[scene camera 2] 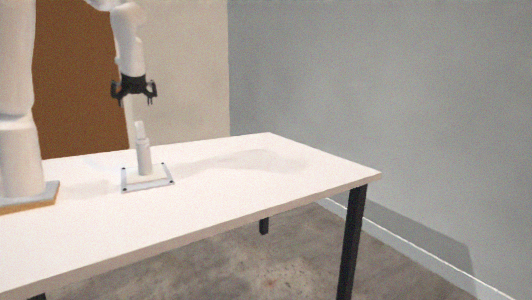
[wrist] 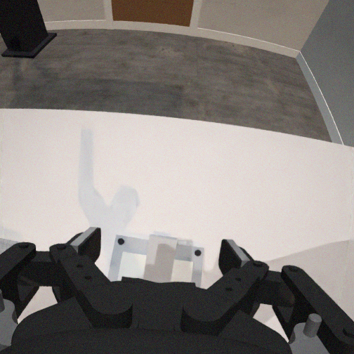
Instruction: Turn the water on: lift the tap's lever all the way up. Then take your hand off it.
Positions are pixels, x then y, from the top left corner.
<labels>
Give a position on a square base plate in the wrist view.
At 135, 245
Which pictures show my gripper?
Scene camera 2 and the wrist view: all of them.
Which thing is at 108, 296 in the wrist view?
My gripper.
</labels>
